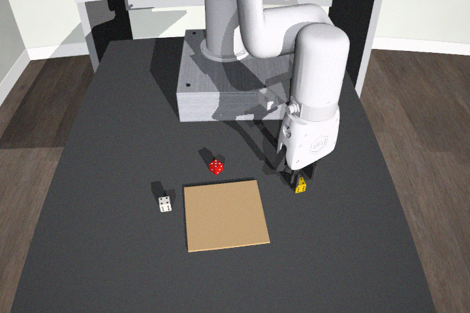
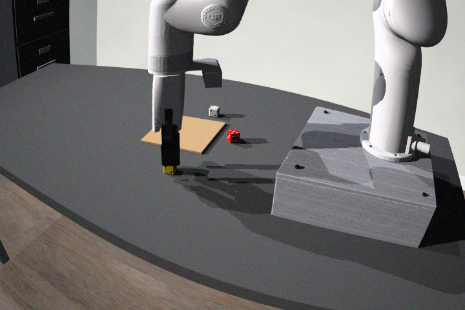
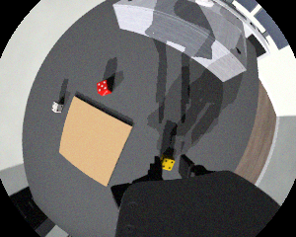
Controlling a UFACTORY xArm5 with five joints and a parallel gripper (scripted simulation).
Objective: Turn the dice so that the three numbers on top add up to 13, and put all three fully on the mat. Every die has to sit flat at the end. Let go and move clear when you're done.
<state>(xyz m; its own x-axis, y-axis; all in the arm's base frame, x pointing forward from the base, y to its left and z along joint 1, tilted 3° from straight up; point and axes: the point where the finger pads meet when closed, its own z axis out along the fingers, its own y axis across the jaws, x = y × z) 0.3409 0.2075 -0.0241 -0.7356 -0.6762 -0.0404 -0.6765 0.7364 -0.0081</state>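
The yellow die is 4 cm below my hand. The rest, counted from my hand: red die 2 cm behind, 16 cm to the right, 4 cm below; then tan mat 9 cm ahead, 13 cm to the right, 4 cm below; then white die 9 cm ahead, 24 cm to the right, 4 cm below.
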